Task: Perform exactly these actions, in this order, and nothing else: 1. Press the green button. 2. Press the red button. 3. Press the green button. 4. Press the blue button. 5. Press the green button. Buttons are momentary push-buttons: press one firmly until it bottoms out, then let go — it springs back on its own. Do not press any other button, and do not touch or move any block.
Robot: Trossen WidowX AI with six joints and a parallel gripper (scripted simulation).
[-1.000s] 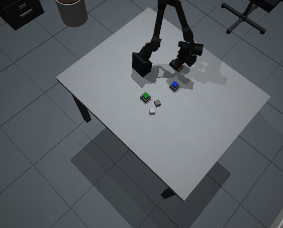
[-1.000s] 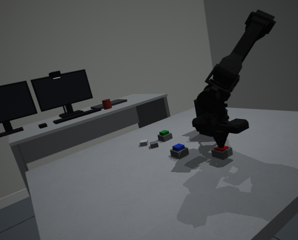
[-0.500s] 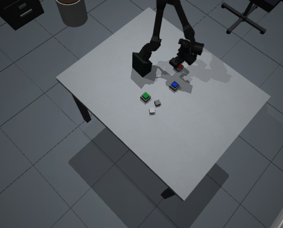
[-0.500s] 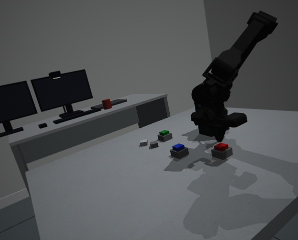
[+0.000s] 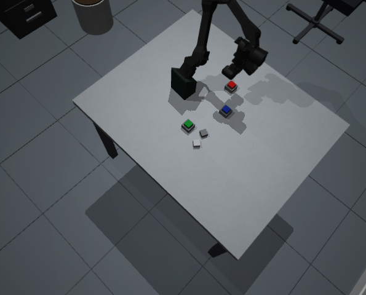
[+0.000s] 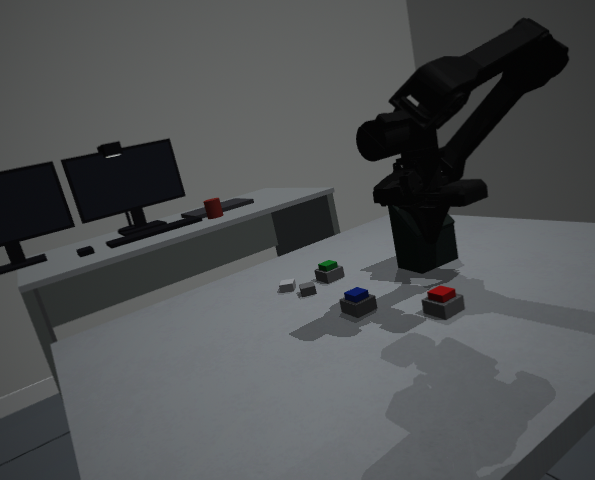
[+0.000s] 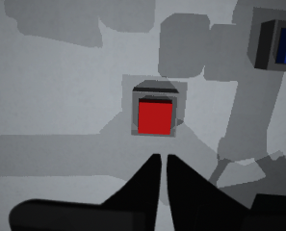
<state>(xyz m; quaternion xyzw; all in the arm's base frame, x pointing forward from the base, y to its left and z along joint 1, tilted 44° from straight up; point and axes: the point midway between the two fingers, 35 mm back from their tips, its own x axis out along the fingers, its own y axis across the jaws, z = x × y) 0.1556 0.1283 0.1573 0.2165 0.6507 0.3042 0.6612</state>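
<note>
Right now my gripper tip is 3 cm short of the green button, 32 cm to the left of it and 9 cm above it. The rest, counted from my gripper tip: red button: 9 cm below; blue button: 9 cm ahead, 12 cm to the right, 9 cm below.
</note>
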